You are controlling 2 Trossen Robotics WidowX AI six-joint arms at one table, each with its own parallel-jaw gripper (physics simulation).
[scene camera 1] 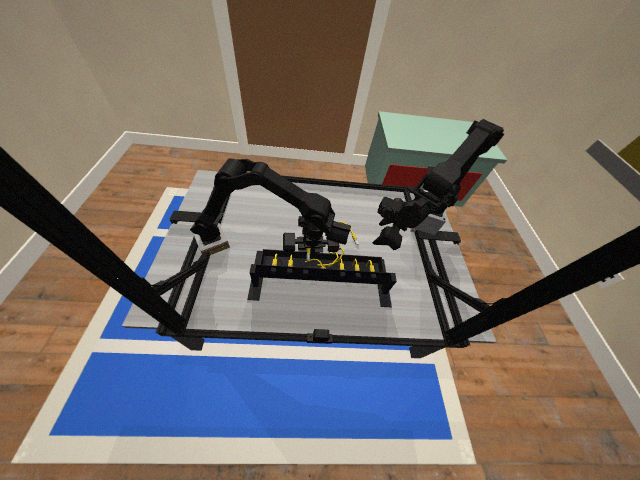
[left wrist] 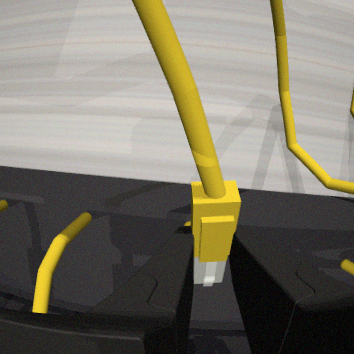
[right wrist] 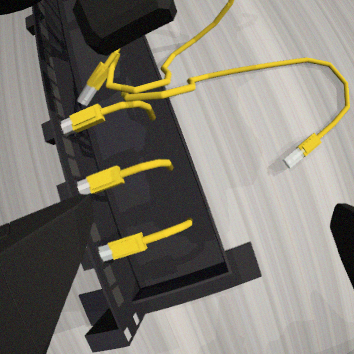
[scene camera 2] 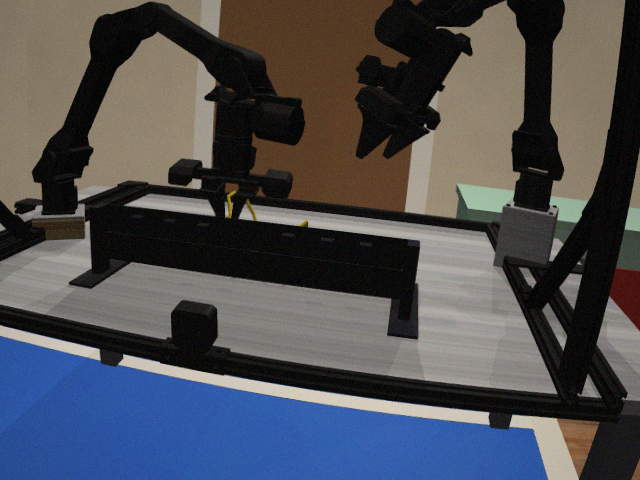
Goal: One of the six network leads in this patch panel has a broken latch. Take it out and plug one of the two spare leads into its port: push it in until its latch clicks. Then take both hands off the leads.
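Places are measured from the left arm's base along level axes (x ahead, y left, z up), in centimetres.
Pixels of known places: left gripper, between the fingertips: [scene camera 1: 308, 253] [left wrist: 209, 236]; right gripper, between the fingertips: [scene camera 1: 376, 233] [right wrist: 219, 212] [scene camera 2: 372, 157]; left arm's base, origin of its link: [scene camera 1: 210, 236] [scene camera 2: 59, 210]; right arm's base, origin of its link: [scene camera 2: 532, 206].
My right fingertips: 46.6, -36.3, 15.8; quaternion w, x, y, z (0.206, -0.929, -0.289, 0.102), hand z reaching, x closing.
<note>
For each thing: its top centre in the pictures, then the offset to it from my right fingertips, as dx, dy, dz. "pt": a spot on its surface instead.
- black patch panel, centre of its top: [scene camera 2: 251, 216] [scene camera 1: 324, 263] -17.2, +2.8, -9.3
- loose lead, centre of its top: [right wrist: 89, 81] -15.9, +2.5, -14.9
- small black block, a spot on its surface: [scene camera 2: 194, 324] [scene camera 1: 322, 338] pt -29.2, -16.4, -16.3
The black patch panel [scene camera 1: 325, 276] [scene camera 2: 258, 260] stands mid-table. In scene camera 1 two yellow leads stand in it at the left and three at the right, including this lead [scene camera 1: 341, 266] [right wrist: 86, 118]. My left gripper [scene camera 1: 308, 253] [scene camera 2: 227, 215] [left wrist: 209, 236] is shut on a yellow lead [left wrist: 215, 235], nearly upright, clear tip down, over the third position from the left; whether the tip is in a port is hidden. A loose lead [right wrist: 97, 77] lies tilted in the panel. Another lead [scene camera 1: 354, 237] [right wrist: 310, 145] lies on the table. My right gripper [scene camera 1: 379, 232] [scene camera 2: 374, 156] is open, raised at the right.
Yellow cables [right wrist: 250, 70] loop across the panel's right half and onto the table behind it. A black frame [scene camera 1: 248, 335] [scene camera 2: 310, 375] edges the table, with a small black block [scene camera 1: 321, 335] [scene camera 2: 194, 324] at the front middle. A green cabinet [scene camera 1: 429, 134] stands behind at the right.
</note>
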